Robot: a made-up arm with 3 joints. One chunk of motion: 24 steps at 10 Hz.
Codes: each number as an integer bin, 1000 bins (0 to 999) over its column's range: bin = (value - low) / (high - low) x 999, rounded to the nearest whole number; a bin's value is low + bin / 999 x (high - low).
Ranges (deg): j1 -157..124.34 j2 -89.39..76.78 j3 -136.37..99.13
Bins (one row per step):
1: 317 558 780
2: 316 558 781
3: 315 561 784
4: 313 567 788
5: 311 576 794
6: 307 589 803
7: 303 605 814
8: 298 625 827
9: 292 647 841
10: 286 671 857
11: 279 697 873
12: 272 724 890
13: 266 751 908
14: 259 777 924
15: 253 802 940
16: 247 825 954
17: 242 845 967
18: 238 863 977
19: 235 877 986
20: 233 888 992
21: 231 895 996
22: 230 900 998
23: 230 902 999
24: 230 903 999
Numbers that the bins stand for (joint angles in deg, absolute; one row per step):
1: -67.73 3.43 47.50
2: -68.01 3.43 47.74
3: -68.29 3.92 48.45
4: -68.85 4.92 49.39
5: -69.42 6.42 50.80
6: -70.54 8.58 52.93
7: -71.67 11.24 55.52
8: -73.08 14.57 58.58
9: -74.77 18.23 61.88
10: -76.46 22.22 65.66
11: -78.43 26.55 69.43
12: -80.40 31.04 73.43
13: -82.09 35.53 77.68
14: -84.06 39.85 81.45
15: -85.75 44.01 85.22
16: -87.44 47.84 88.52
17: -88.85 51.16 91.59
18: -89.97 54.16 93.94
19: -90.82 56.49 96.07
20: -91.38 58.32 97.48
21: -91.95 59.48 98.42
22: -92.23 60.31 98.89
23: -92.23 60.65 99.13
24: -92.23 60.81 99.13

